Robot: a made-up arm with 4 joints. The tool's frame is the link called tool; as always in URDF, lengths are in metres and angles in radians.
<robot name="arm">
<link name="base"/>
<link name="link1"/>
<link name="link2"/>
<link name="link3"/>
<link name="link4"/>
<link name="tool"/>
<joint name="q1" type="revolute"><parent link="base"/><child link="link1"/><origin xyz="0 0 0.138" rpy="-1.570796 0 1.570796"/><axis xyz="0 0 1"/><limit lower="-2.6" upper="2.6" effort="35" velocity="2.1"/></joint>
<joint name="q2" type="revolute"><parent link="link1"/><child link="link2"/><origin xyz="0.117 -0.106 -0.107" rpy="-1.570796 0 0"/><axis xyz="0 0 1"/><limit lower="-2.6" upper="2.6" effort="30" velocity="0.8"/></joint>
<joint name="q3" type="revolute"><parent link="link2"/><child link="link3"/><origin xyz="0.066 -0.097 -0.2" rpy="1.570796 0 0"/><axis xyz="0 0 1"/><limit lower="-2.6" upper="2.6" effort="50" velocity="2"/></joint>
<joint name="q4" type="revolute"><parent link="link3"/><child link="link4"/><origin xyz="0.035 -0.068 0.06" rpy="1.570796 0 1.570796"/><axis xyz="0 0 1"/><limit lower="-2.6" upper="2.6" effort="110" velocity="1.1"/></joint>
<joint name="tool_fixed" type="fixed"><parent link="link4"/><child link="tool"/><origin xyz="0.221 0.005 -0.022" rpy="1.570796 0 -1.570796"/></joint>
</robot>
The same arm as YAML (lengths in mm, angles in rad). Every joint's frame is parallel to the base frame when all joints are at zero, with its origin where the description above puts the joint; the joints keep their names.
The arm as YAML. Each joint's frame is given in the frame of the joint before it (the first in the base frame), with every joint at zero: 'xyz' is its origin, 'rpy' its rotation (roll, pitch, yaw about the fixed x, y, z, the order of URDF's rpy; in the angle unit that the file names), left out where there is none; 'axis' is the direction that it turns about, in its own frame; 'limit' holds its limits. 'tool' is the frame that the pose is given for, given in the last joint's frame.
units:
  length: mm
  angle: rad
joints:
  - name: q1
    type: revolute
    origin:
      xyz: [0.0, 0.0, 138.0]
    axis: "-x"
    limit:
      lower: -2.6
      upper: 2.6
  - name: q2
    type: revolute
    origin:
      xyz: [107.0, 117.0, 106.0]
    axis: "-z"
    limit:
      lower: -2.6
      upper: 2.6
  - name: q3
    type: revolute
    origin:
      xyz: [-97.0, 66.0, 200.0]
    axis: "-x"
    limit:
      lower: -2.6
      upper: 2.6
  - name: q4
    type: revolute
    origin:
      xyz: [-60.0, 35.0, 68.0]
    axis: "+y"
    limit:
      lower: -2.6
      upper: 2.6
tool:
  origin:
    xyz: [-5.0, -22.0, -221.0]
    rpy: [0.0, 0.0, 0.0]

